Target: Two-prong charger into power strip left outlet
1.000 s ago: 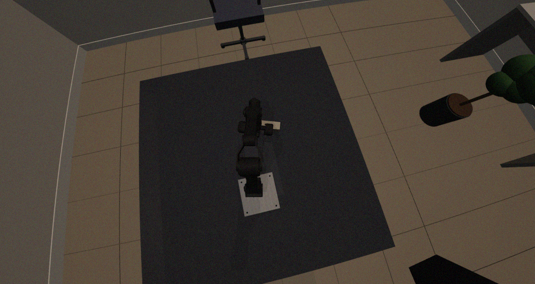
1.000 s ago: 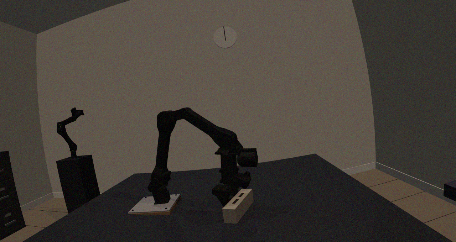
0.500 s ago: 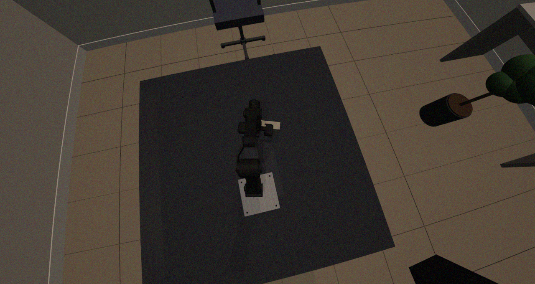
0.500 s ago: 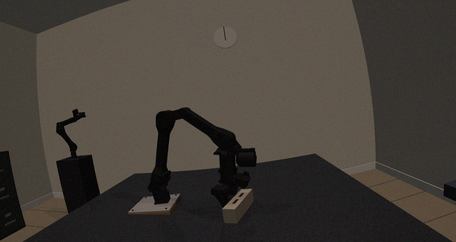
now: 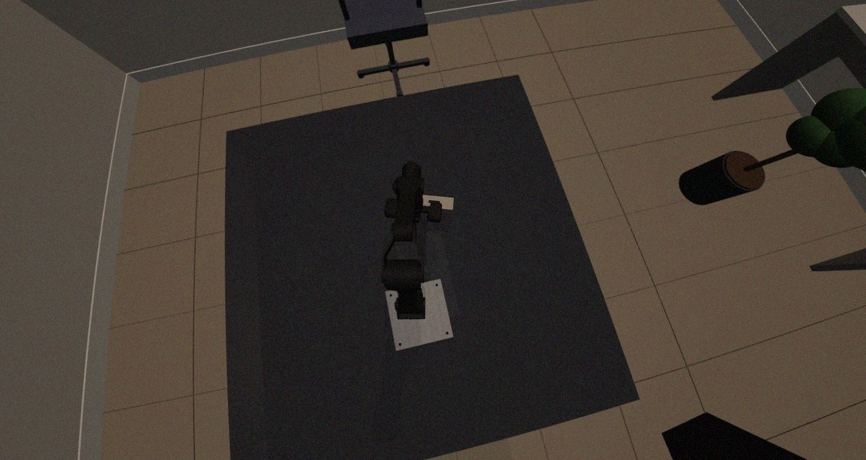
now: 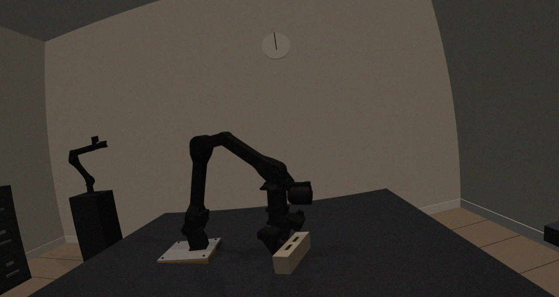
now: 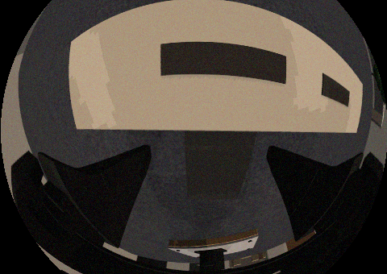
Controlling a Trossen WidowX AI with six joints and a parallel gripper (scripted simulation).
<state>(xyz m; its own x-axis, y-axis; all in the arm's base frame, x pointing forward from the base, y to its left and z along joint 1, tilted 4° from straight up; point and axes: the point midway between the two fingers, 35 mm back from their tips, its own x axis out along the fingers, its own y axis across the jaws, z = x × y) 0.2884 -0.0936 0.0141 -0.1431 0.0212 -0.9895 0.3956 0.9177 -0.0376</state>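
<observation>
Right now the two-prong charger is 20 mm ahead of my gripper tip, 10 mm to the right of it and 10 mm above it.
</observation>
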